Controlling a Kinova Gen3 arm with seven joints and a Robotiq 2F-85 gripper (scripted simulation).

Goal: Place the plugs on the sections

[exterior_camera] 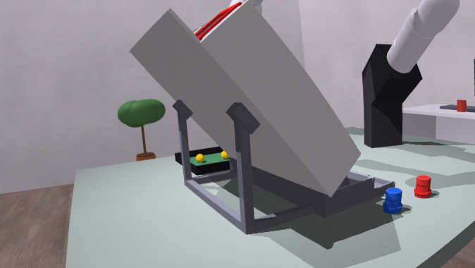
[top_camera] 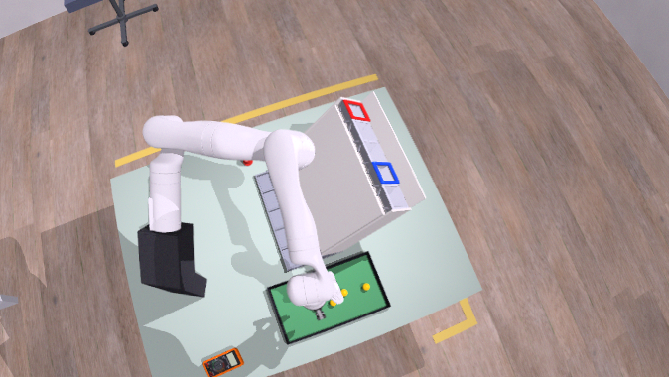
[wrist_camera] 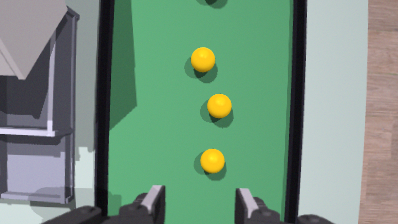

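My gripper is now 5 cm short of the green tray, 2 cm to the right of it and 15 cm above it. The rest, counted from my hand: slanted grey cover (7 cm ahead, 37 cm to the left, 5 cm above); then orange multimeter (33 cm behind, 19 cm to the right, 14 cm below).
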